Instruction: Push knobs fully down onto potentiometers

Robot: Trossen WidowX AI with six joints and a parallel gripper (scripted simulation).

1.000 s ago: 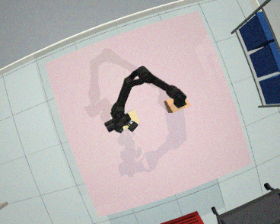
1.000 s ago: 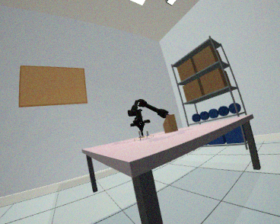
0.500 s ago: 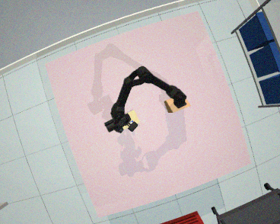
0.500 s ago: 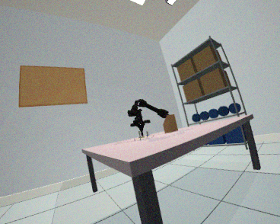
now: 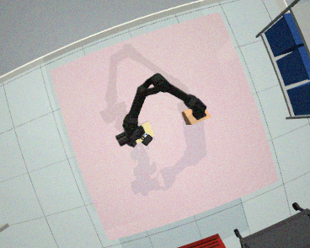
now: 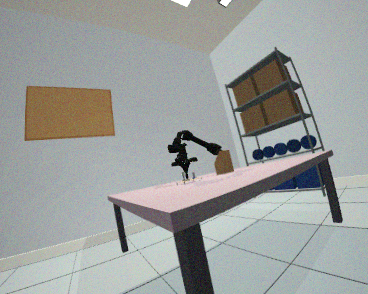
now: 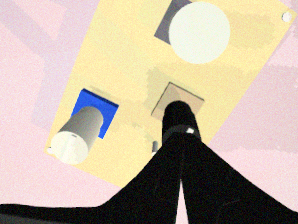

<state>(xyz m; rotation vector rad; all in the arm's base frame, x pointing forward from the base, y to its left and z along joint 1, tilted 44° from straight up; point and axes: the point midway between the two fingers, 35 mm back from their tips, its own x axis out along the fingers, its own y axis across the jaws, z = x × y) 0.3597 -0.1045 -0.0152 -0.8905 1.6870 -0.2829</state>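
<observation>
My gripper tip is now 2 cm above the tan potentiometer. From my gripper tip the other things lie so: potentiometer knob 3 cm behind, 4 cm to the left, 1 cm below.
</observation>
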